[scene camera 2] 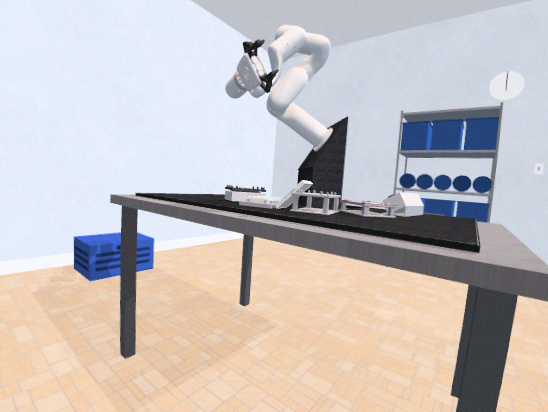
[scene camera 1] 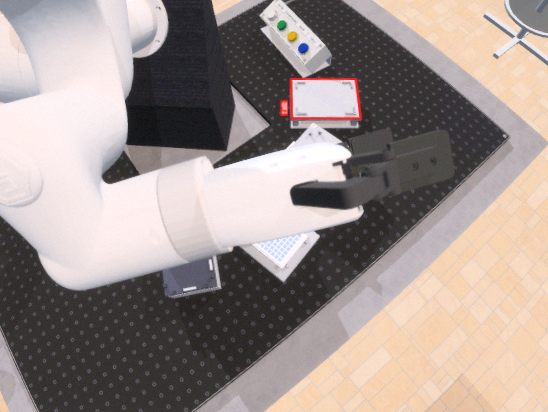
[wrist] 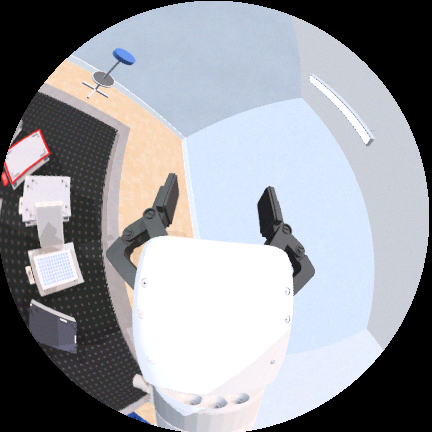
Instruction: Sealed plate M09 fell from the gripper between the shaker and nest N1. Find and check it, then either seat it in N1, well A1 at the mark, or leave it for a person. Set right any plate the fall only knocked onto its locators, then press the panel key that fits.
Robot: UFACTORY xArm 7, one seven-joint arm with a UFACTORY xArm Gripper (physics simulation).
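Frame: origin at the arm's base, x ahead, y left, z up, level; metres.
Seen in the pictures: gripper, fingertip midpoint: (scene camera 2: 268,56) (scene camera 1: 416,148) (wrist: 220,188); arm's base, origin of the base link: (scene camera 2: 323,140) (scene camera 1: 134,20).
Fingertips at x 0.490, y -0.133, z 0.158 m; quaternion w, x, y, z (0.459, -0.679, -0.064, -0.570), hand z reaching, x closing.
Offsets run from my fingertips to a thing's middle. "*": to the spot under its first point.
My gripper (scene camera 1: 400,150) (scene camera 2: 267,58) (wrist: 220,188) is open and empty, high above the table. A pale plate (scene camera 2: 295,194) (wrist: 50,225) leans at a slant, its raised end over a white nest with pins @[0.110 m back, 0.166 m left, 0.423 m down] (scene camera 1: 315,132) (scene camera 2: 316,195) (wrist: 46,186) and its low end by the nest holding a blue-welled plate @[0.142 m back, 0.019 m right, 0.429 m down] (scene camera 1: 282,247) (wrist: 56,270). The arm hides the leaning plate in scene camera 1. Its seal and mark cannot be made out, nor whether the blue-welled plate sits level. A dark-topped device @[* 0.225 m back, 0.172 m right, 0.402 m down] (scene camera 1: 192,275) (scene camera 2: 245,189) (wrist: 52,327) stands beyond that nest. No nest label is readable.
A red-bordered nest @[0.192 m back, 0.327 m left, 0.434 m down] (scene camera 1: 325,100) (wrist: 27,157) stands between the pinned nest and the key panel @[0.355 m back, 0.478 m left, 0.415 m down] (scene camera 1: 316,59) (scene camera 2: 407,204), which has white, green, yellow and blue keys. The black arm pedestal (scene camera 1: 175,75) (scene camera 2: 336,155) rises at the mat's side.
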